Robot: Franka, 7 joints.
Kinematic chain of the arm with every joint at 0, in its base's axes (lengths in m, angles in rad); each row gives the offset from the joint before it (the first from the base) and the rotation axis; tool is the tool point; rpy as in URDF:
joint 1: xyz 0 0 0.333 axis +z
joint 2: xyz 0 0 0 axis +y
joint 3: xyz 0 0 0.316 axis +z
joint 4: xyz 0.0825 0 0 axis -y
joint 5: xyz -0.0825 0 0.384 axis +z
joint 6: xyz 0 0 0 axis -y
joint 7: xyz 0.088 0 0 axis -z
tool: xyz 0 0 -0.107 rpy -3.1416 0 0
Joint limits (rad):
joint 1: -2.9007..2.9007
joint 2: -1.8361..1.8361
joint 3: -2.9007..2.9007
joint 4: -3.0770..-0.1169
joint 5: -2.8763..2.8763
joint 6: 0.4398..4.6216
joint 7: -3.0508..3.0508
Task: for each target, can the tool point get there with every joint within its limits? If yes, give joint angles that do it. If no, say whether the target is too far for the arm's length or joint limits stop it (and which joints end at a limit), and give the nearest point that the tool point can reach.
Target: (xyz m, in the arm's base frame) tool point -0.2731 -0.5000 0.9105
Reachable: yes | joints 0.0799 -0.7327 -1.2399 -1.0629 -1.0986 2.3807 0.4683
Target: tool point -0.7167 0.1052 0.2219
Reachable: yes | joints 0.3407 -1.4877 1.8618 -0.6616 0.4687 1.1785 -2.0891
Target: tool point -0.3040 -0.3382 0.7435
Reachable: yes | joints -0.1592 0.0823 -1.9643 -1.3813 2.2049 4.0205 -1.4363
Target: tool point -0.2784 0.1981 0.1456
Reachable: yes | joints 0.9005 -1.4026 2.1230 -2.3073 -0.1573 1.3676 -1.8399
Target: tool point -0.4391 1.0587 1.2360
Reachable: no: too far | nearest point -0.2582 0.6225 0.8639 | short by 0.601 m
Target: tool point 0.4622 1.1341 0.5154
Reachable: no: too far | nearest point 0.3202 0.7858 0.4594 | short by 0.380 m
